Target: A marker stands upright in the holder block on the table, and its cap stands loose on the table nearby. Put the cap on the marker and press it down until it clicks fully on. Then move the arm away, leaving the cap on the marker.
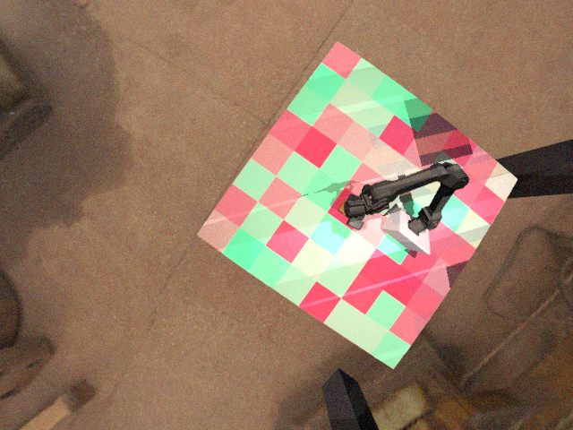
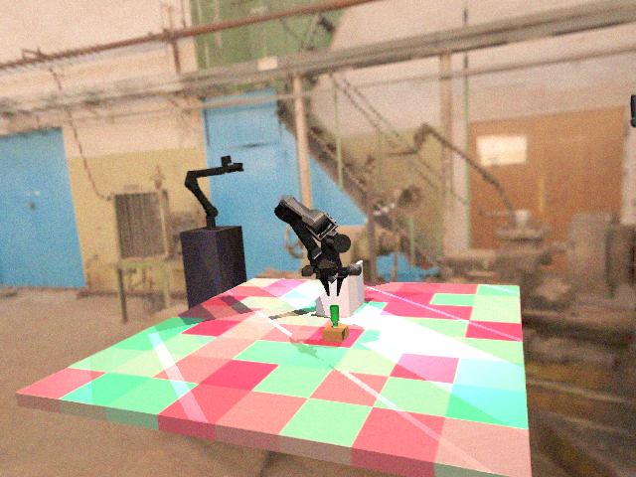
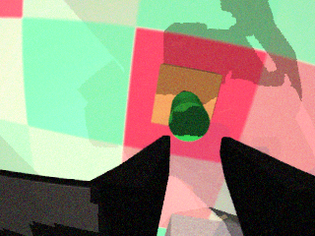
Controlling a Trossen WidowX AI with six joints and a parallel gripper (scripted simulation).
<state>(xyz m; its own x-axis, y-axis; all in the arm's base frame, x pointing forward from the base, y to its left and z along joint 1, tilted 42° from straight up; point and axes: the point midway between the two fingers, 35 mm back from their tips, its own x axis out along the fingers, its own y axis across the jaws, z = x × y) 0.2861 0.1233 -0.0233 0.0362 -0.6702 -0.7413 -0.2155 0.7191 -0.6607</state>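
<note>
Now: gripper tip 60 mm above the green cap. The rest, counted from my gripper tip: holder block 120 mm below.
</note>
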